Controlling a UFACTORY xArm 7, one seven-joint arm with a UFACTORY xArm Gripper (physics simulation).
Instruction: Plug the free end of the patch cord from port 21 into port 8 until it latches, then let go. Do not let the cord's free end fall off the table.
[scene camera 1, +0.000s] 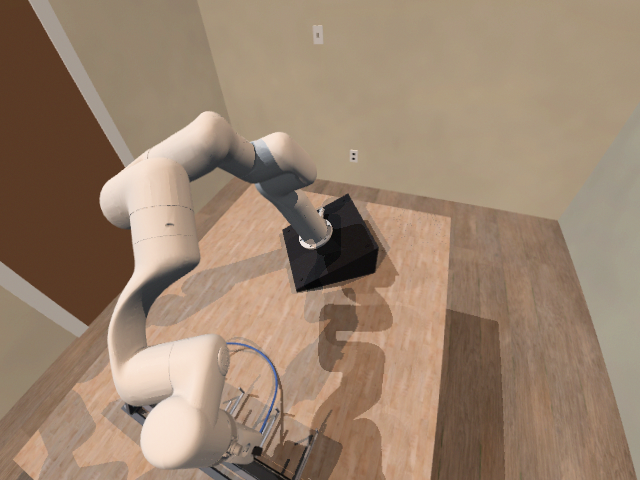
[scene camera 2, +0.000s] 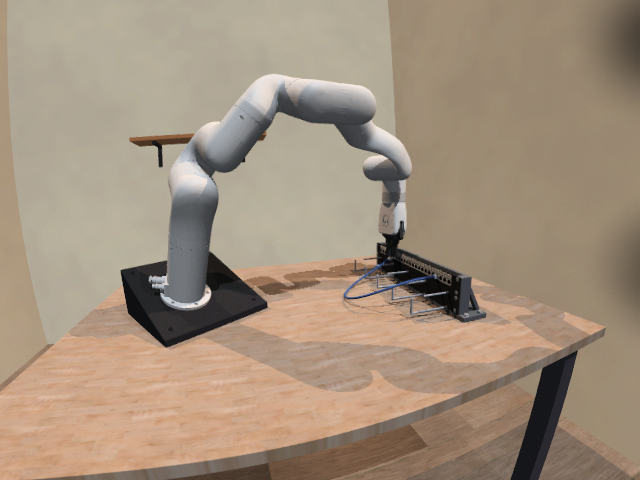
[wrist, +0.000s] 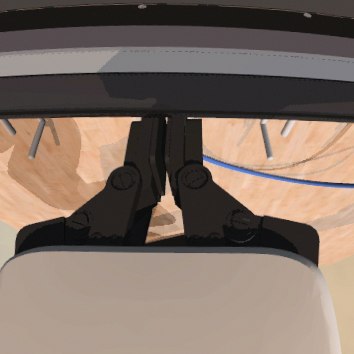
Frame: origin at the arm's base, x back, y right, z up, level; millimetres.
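Seen in the pictures: gripper, fingertip midpoint: (scene camera 2: 391, 256) (wrist: 168, 114); arm's base, origin of the base link: (scene camera 1: 316, 234) (scene camera 2: 185, 294).
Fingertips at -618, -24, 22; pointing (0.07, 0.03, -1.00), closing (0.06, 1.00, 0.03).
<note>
Offsets run from my fingertips to a thing's middle, as dx, dy, dz. Level surfaces: height alone.
The blue patch cord (scene camera 1: 275, 379) (scene camera 2: 347, 297) (wrist: 260, 174) loops out from the black patch panel {+13, +82, -33} (scene camera 2: 463, 295) (wrist: 225, 95). One end sits in a port near the panel's near end in the scene camera 2 view. The other end runs up to the panel face right by my fingertips. My gripper (scene camera 2: 391, 253) (wrist: 168, 114) points down at the panel, its fingers almost touching, with no plug visible between them. The panel's edge hides the very tips in the wrist view. The free end's plug and port 8 are hidden, so I cannot tell whether the plug is seated.
Thin metal cable-support rods (scene camera 2: 412, 306) (wrist: 267, 142) stick out from the panel on the cord's side. The panel's end foot {+3, +333, -78} (scene camera 2: 471, 314) rests on the wooden table {dz -84} (scene camera 1: 408, 310) (scene camera 2: 289, 413). The arm's black wedge base (scene camera 1: 336, 268) (scene camera 2: 227, 310) stands across the table.
</note>
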